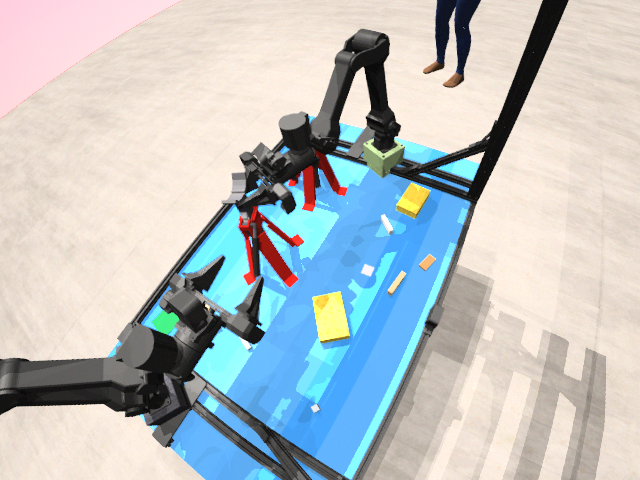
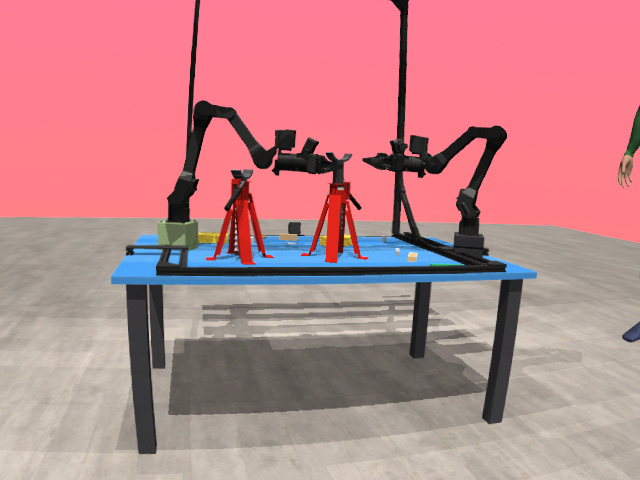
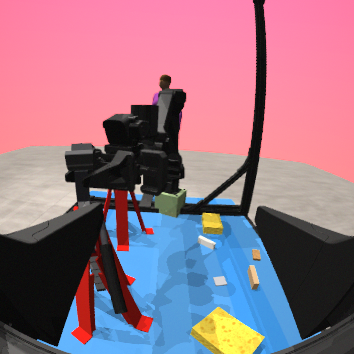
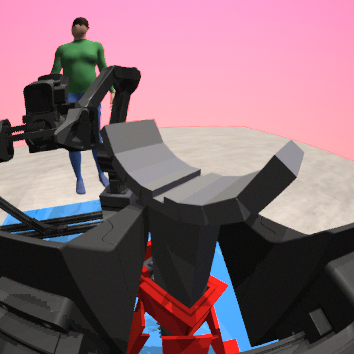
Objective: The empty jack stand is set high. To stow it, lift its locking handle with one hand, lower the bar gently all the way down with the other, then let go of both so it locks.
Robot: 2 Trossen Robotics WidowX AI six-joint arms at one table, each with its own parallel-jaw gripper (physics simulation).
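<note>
The raised jack stand (image 1: pixel 270 252) (image 2: pixel 334 214) (image 3: pixel 86 298) is red and stands near the table's left edge. Its dark bar (image 4: pixel 179 242) is set high, with the grey saddle (image 1: pixel 236 187) (image 2: pixel 338 158) (image 4: pixel 165 175) on top. My right gripper (image 1: pixel 258 192) (image 2: pixel 327 164) (image 4: pixel 180 203) is shut on the bar just under the saddle. The black locking handle (image 1: pixel 255 252) (image 2: pixel 354 202) (image 3: pixel 110 270) slopes down from the stand's side. My left gripper (image 1: pixel 232 286) (image 2: pixel 369 161) (image 3: pixel 181 213) is wide open and empty. It hovers at saddle height, apart from the stand, with the handle below its one finger.
A second red jack stand (image 1: pixel 310 183) (image 2: pixel 239 224), set lower, stands behind, by the right arm's green base (image 1: pixel 383 157). Two yellow sponges (image 1: pixel 330 316) (image 1: pixel 413 200), small white blocks (image 1: pixel 387 224) and wooden blocks (image 1: pixel 396 282) lie on the blue table (image 1: pixel 375 362). A black frame (image 1: pixel 413 169) borders it.
</note>
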